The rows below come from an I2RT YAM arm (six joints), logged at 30 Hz.
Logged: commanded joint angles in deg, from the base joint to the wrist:
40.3, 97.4, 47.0, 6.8, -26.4, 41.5
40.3, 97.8, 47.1, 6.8, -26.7, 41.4
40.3, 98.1, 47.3, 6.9, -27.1, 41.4
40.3, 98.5, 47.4, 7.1, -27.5, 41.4
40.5, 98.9, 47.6, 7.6, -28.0, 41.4
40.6, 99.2, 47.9, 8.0, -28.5, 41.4
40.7, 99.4, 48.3, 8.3, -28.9, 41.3
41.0, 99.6, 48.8, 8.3, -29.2, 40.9
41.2, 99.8, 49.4, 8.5, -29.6, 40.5
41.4, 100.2, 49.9, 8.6, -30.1, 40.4
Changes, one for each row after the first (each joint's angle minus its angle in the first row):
0.0, 0.4, 0.1, 0.0, -0.3, -0.1
0.0, 0.7, 0.3, 0.1, -0.7, -0.1
0.0, 1.1, 0.4, 0.3, -1.1, -0.1
0.2, 1.5, 0.6, 0.8, -1.6, -0.1
0.3, 1.8, 0.9, 1.2, -2.1, -0.1
0.4, 2.0, 1.3, 1.5, -2.5, -0.2
0.7, 2.2, 1.8, 1.5, -2.8, -0.6
0.9, 2.4, 2.4, 1.7, -3.2, -1.0
1.1, 2.8, 2.9, 1.8, -3.7, -1.1

